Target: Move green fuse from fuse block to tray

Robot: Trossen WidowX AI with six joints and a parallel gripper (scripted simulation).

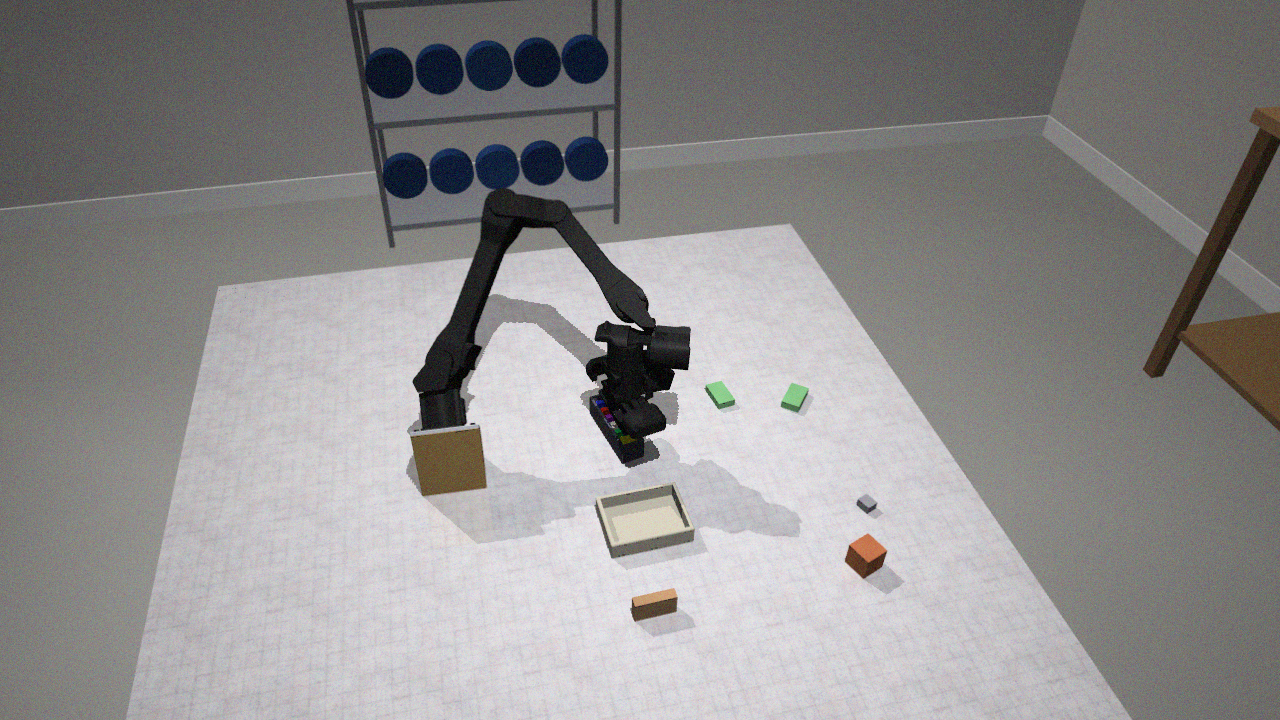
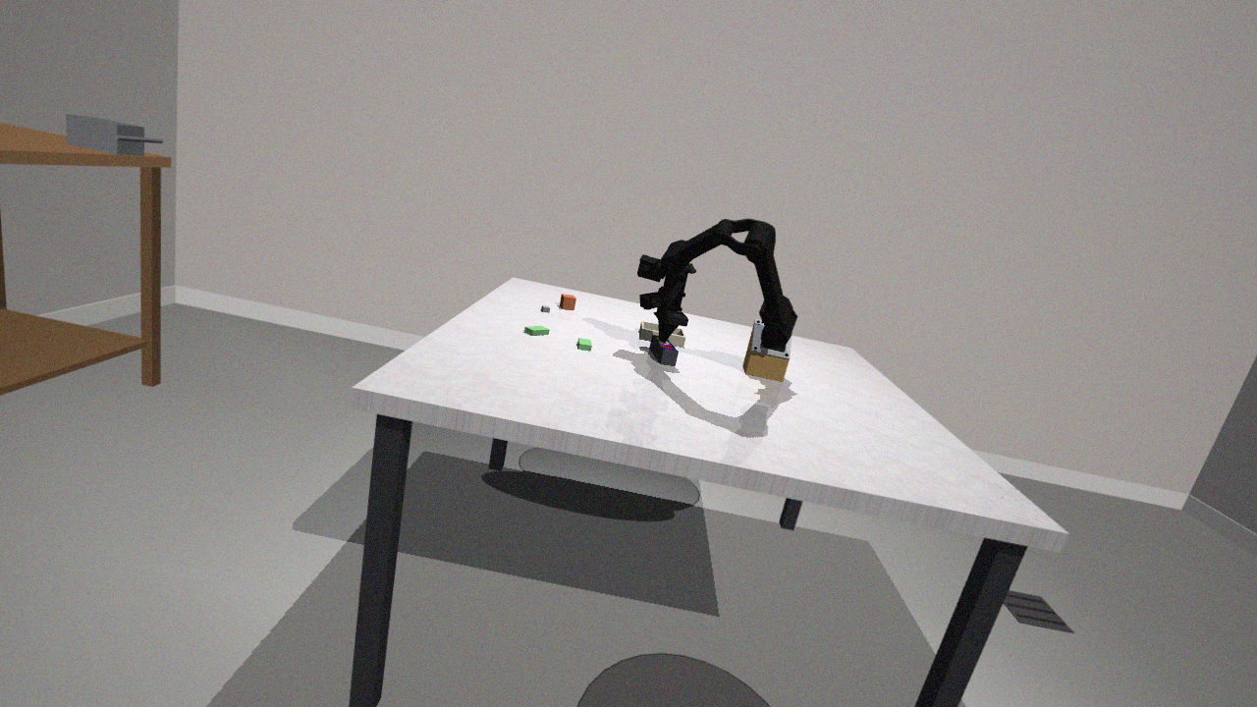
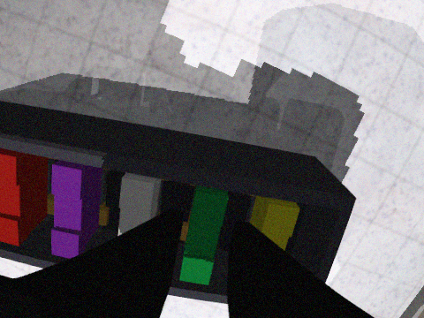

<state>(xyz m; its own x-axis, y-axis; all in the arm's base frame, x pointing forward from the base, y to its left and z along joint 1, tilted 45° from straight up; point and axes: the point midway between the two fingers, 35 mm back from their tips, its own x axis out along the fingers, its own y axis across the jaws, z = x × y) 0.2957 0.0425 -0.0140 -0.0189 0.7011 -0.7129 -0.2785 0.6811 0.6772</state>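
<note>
Right now the yellow fuse is 20 mm to the right of my gripper tip and 10 mm below it. From my gripper tip the other things lie so: green fuse: 10 mm below; then white fuse: 10 mm behind, 20 mm to the left, 10 mm below; then purple fuse: 10 mm behind, 40 mm to the left, 10 mm below.
</note>
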